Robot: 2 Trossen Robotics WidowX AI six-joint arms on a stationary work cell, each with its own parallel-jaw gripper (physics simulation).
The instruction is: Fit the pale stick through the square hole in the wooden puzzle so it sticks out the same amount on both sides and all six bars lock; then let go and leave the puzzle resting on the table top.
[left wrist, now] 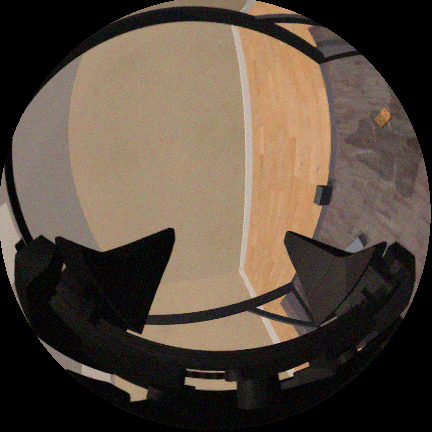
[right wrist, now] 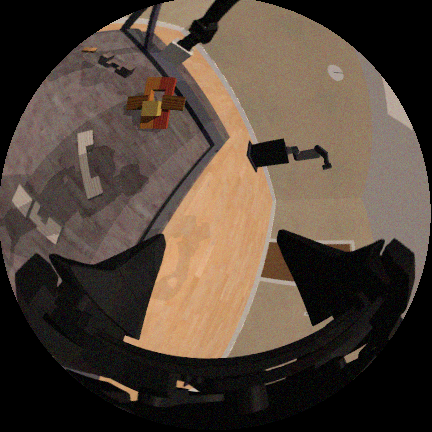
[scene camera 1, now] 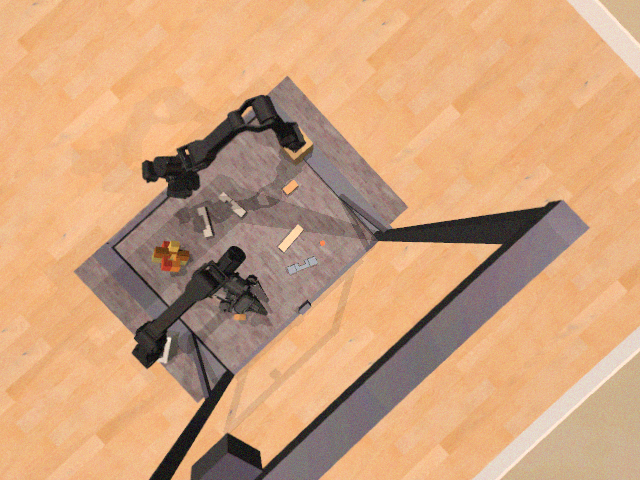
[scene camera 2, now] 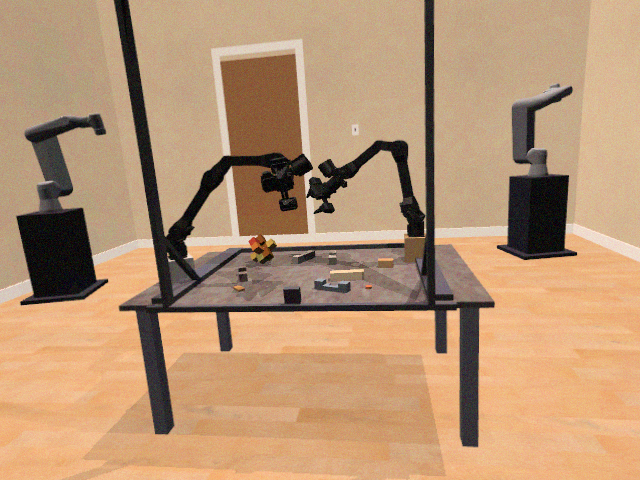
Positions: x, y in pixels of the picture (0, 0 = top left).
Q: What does my right gripper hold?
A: Nothing.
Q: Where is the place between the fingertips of my right gripper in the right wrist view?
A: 222, 238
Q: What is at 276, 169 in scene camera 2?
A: My left gripper.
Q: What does my left gripper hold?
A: Nothing.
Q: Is my right gripper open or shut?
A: Open.
